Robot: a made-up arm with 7 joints. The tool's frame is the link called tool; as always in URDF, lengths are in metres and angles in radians.
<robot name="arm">
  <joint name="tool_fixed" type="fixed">
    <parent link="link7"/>
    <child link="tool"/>
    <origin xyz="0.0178 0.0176 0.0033" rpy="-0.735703 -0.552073 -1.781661"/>
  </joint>
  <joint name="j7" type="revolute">
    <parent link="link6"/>
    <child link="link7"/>
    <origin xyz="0.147 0.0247 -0.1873" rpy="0 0 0"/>
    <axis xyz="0 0.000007 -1"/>
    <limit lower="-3.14" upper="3.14" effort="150" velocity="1.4"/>
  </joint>
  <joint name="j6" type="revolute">
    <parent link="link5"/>
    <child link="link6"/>
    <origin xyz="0.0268 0.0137 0.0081" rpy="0 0 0"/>
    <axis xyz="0 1 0.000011"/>
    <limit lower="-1.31" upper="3.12" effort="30" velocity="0.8"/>
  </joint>
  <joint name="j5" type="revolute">
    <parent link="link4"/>
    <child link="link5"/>
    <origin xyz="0.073 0.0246 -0.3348" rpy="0 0 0"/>
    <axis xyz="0 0.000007 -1"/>
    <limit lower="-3.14" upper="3.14" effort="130" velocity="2.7"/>
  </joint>
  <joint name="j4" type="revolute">
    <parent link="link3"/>
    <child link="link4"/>
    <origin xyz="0.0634 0.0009 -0.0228" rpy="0 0 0"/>
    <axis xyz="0 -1 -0.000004"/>
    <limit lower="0.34" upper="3.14" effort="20" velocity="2.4"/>
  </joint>
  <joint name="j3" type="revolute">
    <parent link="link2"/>
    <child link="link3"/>
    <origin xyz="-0.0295 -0.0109 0.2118" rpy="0 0 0"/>
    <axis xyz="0 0 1"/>
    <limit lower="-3.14" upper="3.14" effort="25" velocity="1.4"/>
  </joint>
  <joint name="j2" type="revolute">
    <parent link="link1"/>
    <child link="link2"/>
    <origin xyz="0.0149 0.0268 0.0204" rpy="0 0 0"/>
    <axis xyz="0 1 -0.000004"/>
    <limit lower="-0.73" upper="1.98" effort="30" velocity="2.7"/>
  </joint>
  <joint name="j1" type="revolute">
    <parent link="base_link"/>
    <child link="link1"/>
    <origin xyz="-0.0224 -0.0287 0.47" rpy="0 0 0"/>
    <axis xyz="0 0 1"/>
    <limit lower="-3.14" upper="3.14" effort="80" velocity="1.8"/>
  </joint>
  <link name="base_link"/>
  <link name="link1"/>
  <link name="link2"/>
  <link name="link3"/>
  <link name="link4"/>
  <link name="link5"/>
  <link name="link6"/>
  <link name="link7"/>
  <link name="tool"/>
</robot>
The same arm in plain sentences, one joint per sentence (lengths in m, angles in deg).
The arm has seven revolute joints in a row. What follows holds with every joint at zero, and every direction is one of the base frame's.
Joint 1 is mounted 0.0224 m along -x and 0.0287 m along -y and 0.4700 m along +z from the base frame's origin and rotates about +z, from -179.91 to 179.91 deg.
Joint 2 is mounted 0.0149 m along +x and 0.0268 m along +y and 0.0204 m along +z from joint 1 and rotates about +y, from -41.83 to 113.45 deg.
Joint 3 is mounted 0.0295 m along -x and 0.0109 m along -y and 0.2118 m along +z from joint 2 and rotates about +z, from -179.91 to 179.91 deg.
Joint 4 is mounted 0.0634 m along +x and 0.0009 m along +y and 0.0228 m along -z from joint 3 and rotates about -y, from 19.48 to 179.91 deg.
Joint 5 is mounted 0.0730 m along +x and 0.0246 m along +y and 0.3348 m along -z from joint 4 and rotates about -z, from -179.91 to 179.91 deg.
Joint 6 is mounted 0.0268 m along +x and 0.0137 m along +y and 0.0081 m along +z from joint 5 and rotates about +y, from -75.06 to 178.76 deg.
Joint 7 is mounted 0.1470 m along +x and 0.0247 m along +y and 0.1873 m along -z from joint 6 and rotates about -z, from -179.91 to 179.91 deg.
The tool frame, which is the frame that the pose is given for, is mounted 0.0178 m along +x and 0.0176 m along +y and 0.0033 m along +z from joint 7; its axes are the base frame's turned by roll -42.15, pitch -31.63 and yaw -102.08 deg (as in URDF: about the fixed x, then y, then z).

